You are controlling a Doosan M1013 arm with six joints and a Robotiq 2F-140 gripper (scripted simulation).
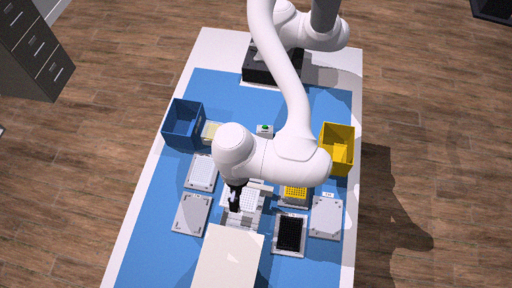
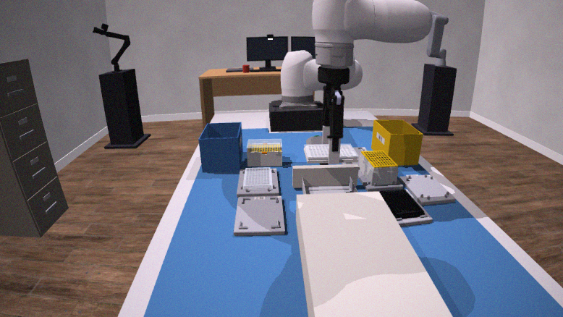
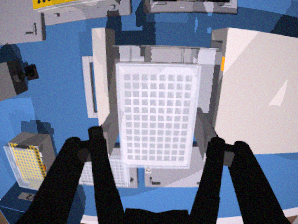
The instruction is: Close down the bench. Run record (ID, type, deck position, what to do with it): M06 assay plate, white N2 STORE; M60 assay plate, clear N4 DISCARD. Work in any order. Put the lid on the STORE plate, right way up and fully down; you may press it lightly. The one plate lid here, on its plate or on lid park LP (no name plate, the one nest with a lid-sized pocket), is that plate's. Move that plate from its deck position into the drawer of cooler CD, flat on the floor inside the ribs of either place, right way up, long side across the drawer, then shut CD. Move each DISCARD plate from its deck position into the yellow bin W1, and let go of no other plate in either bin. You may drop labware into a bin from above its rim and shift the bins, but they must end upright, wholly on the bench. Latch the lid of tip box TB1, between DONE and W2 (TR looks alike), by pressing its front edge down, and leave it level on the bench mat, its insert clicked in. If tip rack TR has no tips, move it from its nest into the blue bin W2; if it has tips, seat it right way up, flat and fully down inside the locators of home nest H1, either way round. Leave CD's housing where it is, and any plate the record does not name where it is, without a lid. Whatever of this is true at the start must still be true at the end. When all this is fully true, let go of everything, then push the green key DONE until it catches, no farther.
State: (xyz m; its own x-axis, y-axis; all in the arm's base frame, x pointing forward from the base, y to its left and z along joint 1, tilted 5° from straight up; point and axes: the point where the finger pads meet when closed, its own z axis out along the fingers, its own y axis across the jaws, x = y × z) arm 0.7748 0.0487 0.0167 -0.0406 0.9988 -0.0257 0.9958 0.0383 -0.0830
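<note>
My hand is 30 mm short of the cooler CD's drawer, 10 mm to the right of it and 140 mm above it. From my hand the other things lie so: white plate M06: 20 mm below; then cooler CD: 170 mm ahead, 10 mm to the left, 130 mm below; then clear plate lid: 10 mm below.
</note>
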